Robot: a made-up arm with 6 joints. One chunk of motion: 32 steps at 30 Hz.
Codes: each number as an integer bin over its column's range. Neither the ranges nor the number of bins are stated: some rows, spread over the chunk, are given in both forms.
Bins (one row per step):
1: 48 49 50 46 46 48
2: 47 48 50 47 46 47
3: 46 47 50 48 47 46
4: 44 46 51 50 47 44
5: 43 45 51 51 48 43
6: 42 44 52 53 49 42
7: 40 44 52 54 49 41
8: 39 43 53 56 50 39
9: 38 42 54 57 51 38
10: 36 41 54 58 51 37
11: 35 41 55 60 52 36
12: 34 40 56 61 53 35
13: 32 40 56 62 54 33
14: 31 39 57 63 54 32
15: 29 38 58 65 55 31
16: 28 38 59 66 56 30
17: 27 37 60 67 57 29
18: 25 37 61 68 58 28
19: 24 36 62 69 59 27
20: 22 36 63 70 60 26
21: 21 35 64 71 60 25
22: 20 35 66 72 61 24
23: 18 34 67 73 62 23
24: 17 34 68 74 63 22
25: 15 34 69 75 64 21
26: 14 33 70 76 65 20
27: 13 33 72 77 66 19
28: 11 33 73 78 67 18
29: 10 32 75 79 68 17
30: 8 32 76 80 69 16
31: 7 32 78 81 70 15
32: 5 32 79 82 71 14
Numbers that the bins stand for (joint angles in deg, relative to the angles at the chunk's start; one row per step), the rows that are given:
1: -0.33 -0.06 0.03 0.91 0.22 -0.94
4: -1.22 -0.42 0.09 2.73 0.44 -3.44
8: -2.33 -0.79 0.21 5.45 1.11 -6.58
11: -3.22 -1.03 0.33 7.27 1.56 -8.45
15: -4.56 -1.39 0.52 9.55 2.22 -11.59
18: -5.44 -1.52 0.70 10.91 2.89 -13.46
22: -6.56 -1.76 1.00 12.73 3.56 -15.97
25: -7.67 -1.88 1.18 14.09 4.22 -17.85
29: -8.78 -2.12 1.55 15.91 5.11 -20.35
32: -9.89 -2.12 1.79 17.27 5.78 -22.23
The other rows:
2: -0.56 -0.18 0.03 1.36 0.22 -1.57
3: -0.78 -0.30 0.03 1.82 0.44 -2.19
5: -1.44 -0.55 0.09 3.18 0.67 -4.07
6: -1.67 -0.67 0.15 4.09 0.89 -4.70
7: -2.11 -0.67 0.15 4.55 0.89 -5.32
9: -2.56 -0.91 0.27 5.91 1.33 -7.20
10: -3.00 -1.03 0.27 6.36 1.33 -7.83
12: -3.44 -1.15 0.39 7.73 1.78 -9.08
13: -3.89 -1.15 0.39 8.18 2.00 -10.33
14: -4.11 -1.27 0.45 8.64 2.00 -10.96
16: -4.78 -1.39 0.58 10.00 2.44 -12.21
17: -5.00 -1.52 0.64 10.45 2.67 -12.84
19: -5.67 -1.64 0.76 11.36 3.11 -14.09
20: -6.11 -1.64 0.82 11.82 3.33 -14.72
21: -6.33 -1.76 0.88 12.27 3.33 -15.34
23: -7.00 -1.88 1.06 13.18 3.78 -16.60
24: -7.22 -1.88 1.12 13.64 4.00 -17.22
26: -7.89 -2.00 1.24 14.55 4.44 -18.47
27: -8.11 -2.00 1.36 15.00 4.67 -19.10
28: -8.56 -2.00 1.42 15.45 4.89 -19.73
30: -9.22 -2.12 1.61 16.36 5.33 -20.98
31: -9.44 -2.12 1.73 16.82 5.56 -21.61

